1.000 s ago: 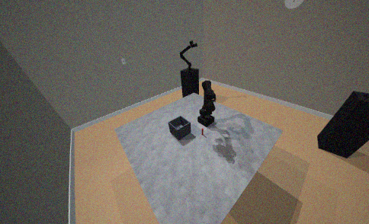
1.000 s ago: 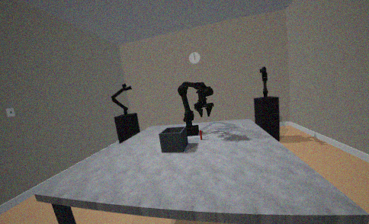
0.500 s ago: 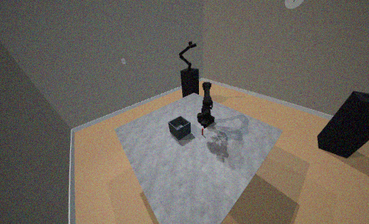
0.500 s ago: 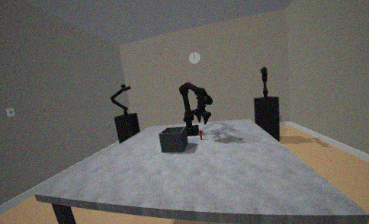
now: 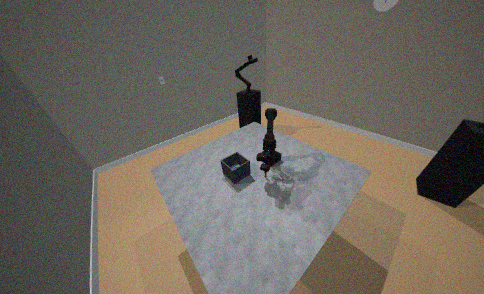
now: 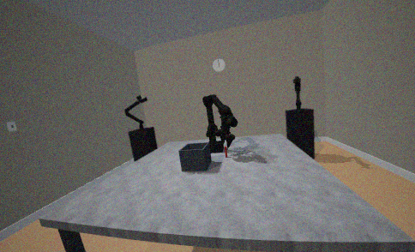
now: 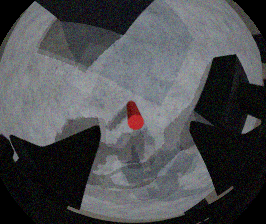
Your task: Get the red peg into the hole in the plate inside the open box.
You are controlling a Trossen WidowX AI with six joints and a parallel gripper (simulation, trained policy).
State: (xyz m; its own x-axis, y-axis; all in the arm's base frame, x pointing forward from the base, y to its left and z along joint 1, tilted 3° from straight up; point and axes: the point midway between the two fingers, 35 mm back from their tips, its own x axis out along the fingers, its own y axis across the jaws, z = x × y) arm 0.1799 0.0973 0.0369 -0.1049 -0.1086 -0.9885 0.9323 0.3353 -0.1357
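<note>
Right now the red peg is 4 cm below my gripper tip and 1 cm ahead of it.
</note>
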